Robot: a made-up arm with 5 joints.
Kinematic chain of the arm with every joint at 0, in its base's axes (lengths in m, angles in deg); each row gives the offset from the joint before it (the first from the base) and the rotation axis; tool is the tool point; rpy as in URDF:
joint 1: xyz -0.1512 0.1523 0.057 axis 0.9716 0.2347 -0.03
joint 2: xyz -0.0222 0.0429 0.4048 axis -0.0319 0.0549 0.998
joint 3: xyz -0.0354 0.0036 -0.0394 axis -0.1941 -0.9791 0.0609
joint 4: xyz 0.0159 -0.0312 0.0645 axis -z
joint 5: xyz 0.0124 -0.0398 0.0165 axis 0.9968 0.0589 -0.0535
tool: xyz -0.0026 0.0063 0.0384 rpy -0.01 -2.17 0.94
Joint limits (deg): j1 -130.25..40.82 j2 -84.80..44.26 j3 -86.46..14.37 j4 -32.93..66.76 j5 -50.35..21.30
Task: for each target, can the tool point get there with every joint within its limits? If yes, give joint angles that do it. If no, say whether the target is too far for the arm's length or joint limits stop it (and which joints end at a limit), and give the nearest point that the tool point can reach.
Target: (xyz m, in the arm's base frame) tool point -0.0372 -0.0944 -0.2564
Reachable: no: joint limits stop it (at a limit: joint 1, joint 2, joint 3, joint 4) | nearest point -0.1457 0.3970 -0.1753 | short by 0.510 m
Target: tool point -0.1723 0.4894 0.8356
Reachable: no: too far | nearest point -0.1908 0.3435 0.5146 | short by 0.353 m
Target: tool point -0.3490 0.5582 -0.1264
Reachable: yes | joints -107.45 -57.53 -1.71 20.85 -7.34
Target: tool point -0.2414 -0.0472 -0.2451
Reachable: no: joint limits stop it (at a limit: joint 1, joint 2, joint 3, joint 5) | nearest point -0.3195 0.3613 -0.1302 | short by 0.432 m
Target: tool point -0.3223 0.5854 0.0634
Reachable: yes | joints -87.06 -45.59 -12.54 20.99 -38.18
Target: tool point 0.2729 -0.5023 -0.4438
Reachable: no: too far | nearest point -0.0698 -0.1019 0.2662 | short by 0.884 m
